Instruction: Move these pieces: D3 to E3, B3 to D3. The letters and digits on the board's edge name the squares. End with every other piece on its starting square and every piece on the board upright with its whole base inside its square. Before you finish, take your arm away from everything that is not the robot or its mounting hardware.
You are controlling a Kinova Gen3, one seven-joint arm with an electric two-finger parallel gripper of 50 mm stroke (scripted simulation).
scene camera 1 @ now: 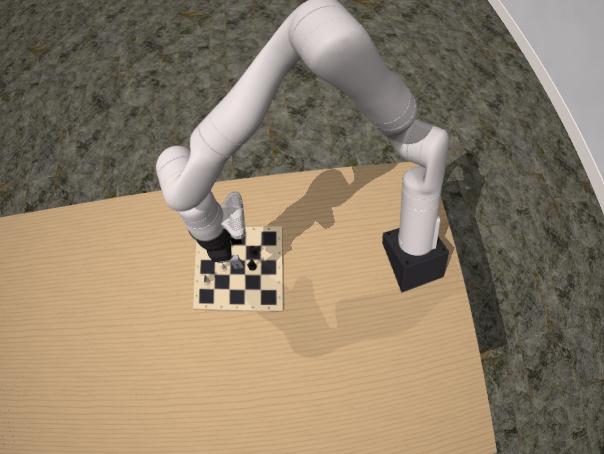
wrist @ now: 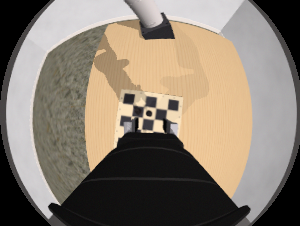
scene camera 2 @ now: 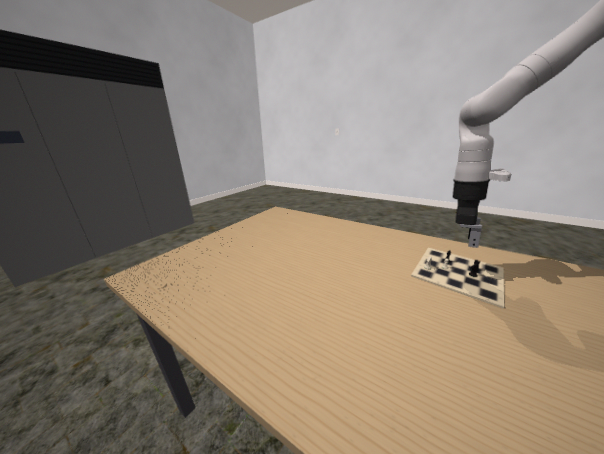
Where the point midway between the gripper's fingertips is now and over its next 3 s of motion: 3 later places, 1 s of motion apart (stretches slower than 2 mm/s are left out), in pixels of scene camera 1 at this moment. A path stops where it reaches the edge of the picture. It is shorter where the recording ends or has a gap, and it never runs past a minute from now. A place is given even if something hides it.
The gripper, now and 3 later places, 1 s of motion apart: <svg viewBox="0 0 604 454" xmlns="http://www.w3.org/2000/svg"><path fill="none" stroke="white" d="M238 254L234 259L221 255L219 256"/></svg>
